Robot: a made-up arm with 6 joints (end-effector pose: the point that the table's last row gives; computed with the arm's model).
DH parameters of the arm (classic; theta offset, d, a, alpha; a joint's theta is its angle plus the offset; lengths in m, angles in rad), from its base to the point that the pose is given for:
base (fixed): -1.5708 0.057 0 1.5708
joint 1: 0 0.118 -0.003 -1.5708
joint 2: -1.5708 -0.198 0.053 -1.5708
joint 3: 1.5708 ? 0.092 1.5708
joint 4: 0 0.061 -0.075 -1.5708
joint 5: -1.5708 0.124 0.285 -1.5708
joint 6: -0.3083 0 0.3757 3.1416
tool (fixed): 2.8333 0.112 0 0
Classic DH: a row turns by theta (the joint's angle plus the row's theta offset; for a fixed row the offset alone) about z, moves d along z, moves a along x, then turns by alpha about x.
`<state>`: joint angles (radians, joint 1 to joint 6).
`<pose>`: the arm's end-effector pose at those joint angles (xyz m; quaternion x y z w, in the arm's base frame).
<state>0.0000 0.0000 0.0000 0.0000 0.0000 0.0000</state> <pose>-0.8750 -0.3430 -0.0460 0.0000 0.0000 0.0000 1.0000</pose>
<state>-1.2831 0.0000 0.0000 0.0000 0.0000 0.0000</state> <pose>-0.8750 0.0014 -0.3011 0.5984 0.0000 0.0000 0.8012</pose>
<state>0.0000 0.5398 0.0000 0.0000 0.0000 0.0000</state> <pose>-0.5895 -0.6829 -0.0460 0.0000 0.0000 0.2666 0.9638</pose>
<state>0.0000 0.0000 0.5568 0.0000 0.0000 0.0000</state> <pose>-0.8189 -0.3430 -0.4324 0.0000 -0.2748 0.0000 0.9615</pose>
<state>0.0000 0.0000 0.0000 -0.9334 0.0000 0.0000</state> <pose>-0.8750 -0.3969 -0.3130 0.4499 0.0000 0.0000 0.8931</pose>
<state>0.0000 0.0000 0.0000 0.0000 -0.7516 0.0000</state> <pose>-0.6253 -0.3430 0.3629 0.0000 0.3670 0.0000 0.9302</pose>
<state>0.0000 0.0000 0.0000 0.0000 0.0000 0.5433</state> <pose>-0.8824 -0.1415 -0.0460 0.0000 0.0000 -0.2683 0.9633</pose>
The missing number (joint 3, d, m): 0.108
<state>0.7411 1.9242 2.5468 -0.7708 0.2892 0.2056</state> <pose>-0.1407 0.2275 -0.7349 0.8792 -0.1636 0.4162 0.1643</pose>
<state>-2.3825 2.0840 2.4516 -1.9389 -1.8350 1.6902</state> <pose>0.4470 -0.0278 0.2299 -0.4770 0.8668 0.0538 0.1350</pose>
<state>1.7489 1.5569 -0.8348 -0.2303 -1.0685 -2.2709</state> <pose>0.3276 -0.2661 0.1775 0.4084 0.8736 -0.2056 0.1664</pose>
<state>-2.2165 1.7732 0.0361 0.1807 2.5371 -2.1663</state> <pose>0.3703 0.2445 0.1346 -0.2634 -0.6164 -0.7341 0.1084</pose>
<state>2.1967 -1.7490 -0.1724 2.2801 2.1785 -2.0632</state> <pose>0.0502 -0.0590 -0.0679 0.1795 -0.9719 0.0045 0.1523</pose>
